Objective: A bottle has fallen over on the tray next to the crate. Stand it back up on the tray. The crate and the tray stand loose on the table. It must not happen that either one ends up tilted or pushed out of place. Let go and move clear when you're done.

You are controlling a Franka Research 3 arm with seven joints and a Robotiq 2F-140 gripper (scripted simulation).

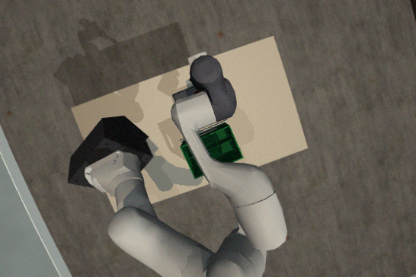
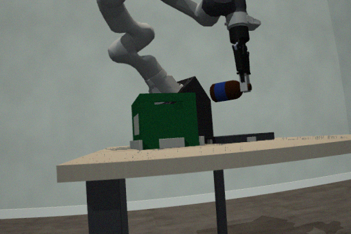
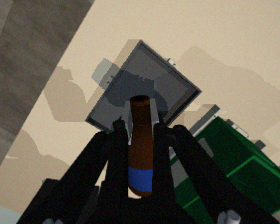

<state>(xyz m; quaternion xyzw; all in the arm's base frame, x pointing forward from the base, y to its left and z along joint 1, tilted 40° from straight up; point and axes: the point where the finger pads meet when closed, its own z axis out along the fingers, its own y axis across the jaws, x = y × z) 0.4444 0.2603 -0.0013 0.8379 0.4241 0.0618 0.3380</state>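
The bottle lies 4 cm behind my hand, 4 cm to the right of it and 2 cm below it. Also, from my hand: dark grey tray (5 cm behind, 4 cm to the right, 20 cm below); green crate (7 cm behind, 31 cm to the right, 13 cm below).
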